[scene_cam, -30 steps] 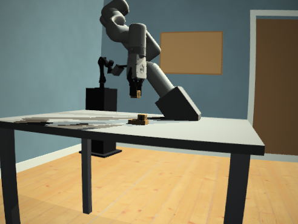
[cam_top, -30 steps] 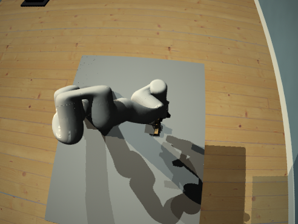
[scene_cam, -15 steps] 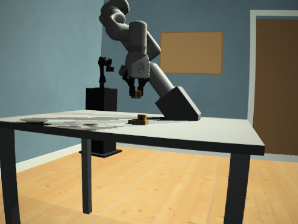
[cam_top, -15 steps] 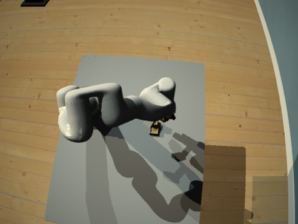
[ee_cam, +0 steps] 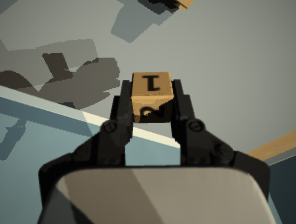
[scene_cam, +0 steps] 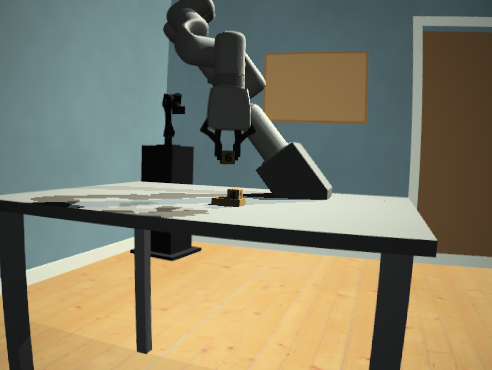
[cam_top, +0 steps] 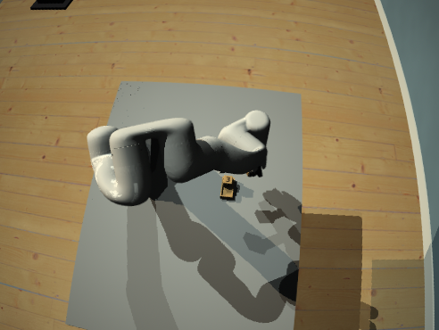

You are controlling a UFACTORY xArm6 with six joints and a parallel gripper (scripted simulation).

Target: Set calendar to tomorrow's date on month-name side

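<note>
Right now the wooden calendar tray is 13 cm below my hand, 7 cm behind it and 3 cm to the right of it. Also, from my hand: wooden number cube 1 cm below.
</note>
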